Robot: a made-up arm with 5 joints. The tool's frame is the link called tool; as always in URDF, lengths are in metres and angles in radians.
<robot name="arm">
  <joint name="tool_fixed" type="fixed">
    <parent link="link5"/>
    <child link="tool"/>
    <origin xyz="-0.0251 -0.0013 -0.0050" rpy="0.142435 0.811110 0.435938"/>
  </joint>
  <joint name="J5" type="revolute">
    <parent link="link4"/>
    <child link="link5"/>
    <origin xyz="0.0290 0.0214 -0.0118" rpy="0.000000 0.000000 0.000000"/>
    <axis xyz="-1 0 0"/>
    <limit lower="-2.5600" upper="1.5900" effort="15" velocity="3"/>
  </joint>
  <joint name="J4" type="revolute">
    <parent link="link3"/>
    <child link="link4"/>
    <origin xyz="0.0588 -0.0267 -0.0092" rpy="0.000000 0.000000 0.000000"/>
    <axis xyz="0 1 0"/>
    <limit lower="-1.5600" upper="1.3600" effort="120" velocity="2.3"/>
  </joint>
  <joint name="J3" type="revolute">
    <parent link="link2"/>
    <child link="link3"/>
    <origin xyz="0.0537 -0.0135 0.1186" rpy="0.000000 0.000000 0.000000"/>
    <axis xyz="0 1 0"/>
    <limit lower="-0.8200" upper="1.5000" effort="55" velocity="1.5"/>
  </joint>
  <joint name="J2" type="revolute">
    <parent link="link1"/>
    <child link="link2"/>
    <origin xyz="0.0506 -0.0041 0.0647" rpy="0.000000 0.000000 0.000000"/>
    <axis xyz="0 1 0"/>
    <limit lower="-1.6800" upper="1.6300" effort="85" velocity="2.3"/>
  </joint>
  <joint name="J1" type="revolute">
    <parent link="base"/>
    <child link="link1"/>
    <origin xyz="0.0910 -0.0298 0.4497" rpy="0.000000 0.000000 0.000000"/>
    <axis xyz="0 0 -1"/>
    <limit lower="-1.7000" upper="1.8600" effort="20" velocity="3"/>
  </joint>
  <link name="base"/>
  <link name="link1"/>
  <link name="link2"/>
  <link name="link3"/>
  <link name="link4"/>
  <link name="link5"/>
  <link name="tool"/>
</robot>
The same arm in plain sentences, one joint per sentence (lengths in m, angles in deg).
The arm has five revolute joints in a row. What follows holds with every joint at zero, and every direction is one of the base frame's.
The first joint sits 0.091 m along +x and 0.0298 m along -y and 0.4497 m along +z from the base frame's origin and turns about -z, from -97.4 to 106.57 deg.
The second joint sits 0.0506 m along +x and 0.0041 m along -y and 0.0647 m along +z from the first joint and turns about +y, from -96.26 to 93.39 deg.
The third joint sits 0.0537 m along +x and 0.0135 m along -y and 0.1186 m along +z from the second joint and turns about +y, from -46.98 to 85.94 deg.
The fourth joint sits 0.0588 m along +x and 0.0267 m along -y and 0.0092 m along -z from the third joint and turns about +y, from -89.38 to 77.92 deg.
The fifth joint sits 0.029 m along +x and 0.0214 m along +y and 0.0118 m along -z from the fourth joint and turns about -x, from -146.68 to 91.1 deg.
The tool frame, which is the frame that the pose is given for, sits 0.0251 m along -x and 0.0013 m along -y and 0.005 m along -z from the fifth joint; its axes are the base frame's turned by roll 8.16, pitch 46.47 and yaw 24.98 deg (as in URDF: about the fixed x, then y, then z).

